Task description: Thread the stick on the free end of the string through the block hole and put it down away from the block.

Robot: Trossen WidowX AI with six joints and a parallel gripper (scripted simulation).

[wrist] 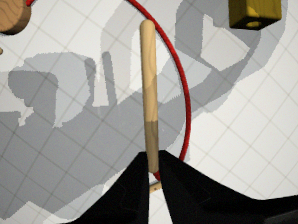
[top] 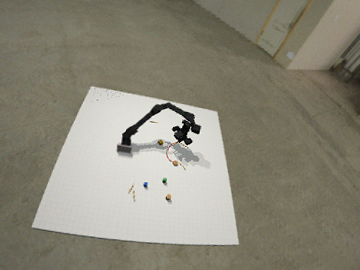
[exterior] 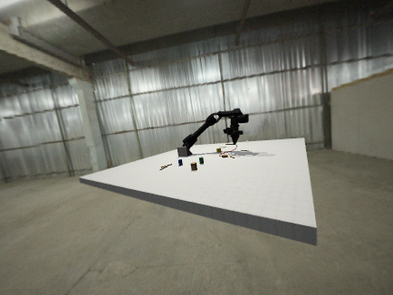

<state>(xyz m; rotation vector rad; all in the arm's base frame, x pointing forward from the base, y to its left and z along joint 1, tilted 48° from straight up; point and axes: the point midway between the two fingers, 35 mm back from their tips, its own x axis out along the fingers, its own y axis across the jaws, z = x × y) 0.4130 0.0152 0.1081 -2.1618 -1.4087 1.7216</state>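
My gripper tip is now 140 mm past the yellowish block, 10 mm to the right of it and 40 mm above it. Round my gripper tip: green piece: 110 mm behind, 330 mm to the right, 40 mm below; then round wooden button: 20 mm behind, 170 mm to the right, 50 mm below; then thin wooden stick: 10 mm behind, 10 mm to the right.
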